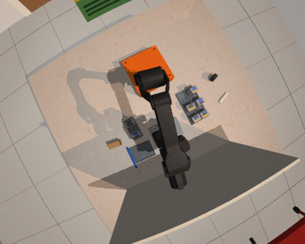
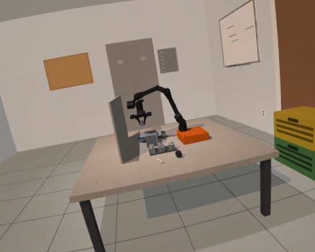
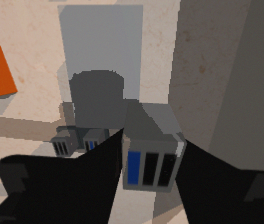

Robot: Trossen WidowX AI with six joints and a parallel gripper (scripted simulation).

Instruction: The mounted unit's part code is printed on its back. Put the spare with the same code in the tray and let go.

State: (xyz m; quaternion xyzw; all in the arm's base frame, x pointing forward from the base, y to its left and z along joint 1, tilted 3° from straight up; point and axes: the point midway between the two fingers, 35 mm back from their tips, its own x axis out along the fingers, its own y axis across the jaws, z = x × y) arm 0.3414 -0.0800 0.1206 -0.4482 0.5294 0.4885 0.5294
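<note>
The dark grey tray is 1 cm behind my gripper tip, 13 cm to the right of it and 17 cm below it. From my gripper tip the other things lie so: grey spare 3 cm above; light grey box 5 cm behind, 6 cm to the left, 12 cm below; grey panel 19 cm ahead, 2 cm to the left, 5 cm above.
</note>
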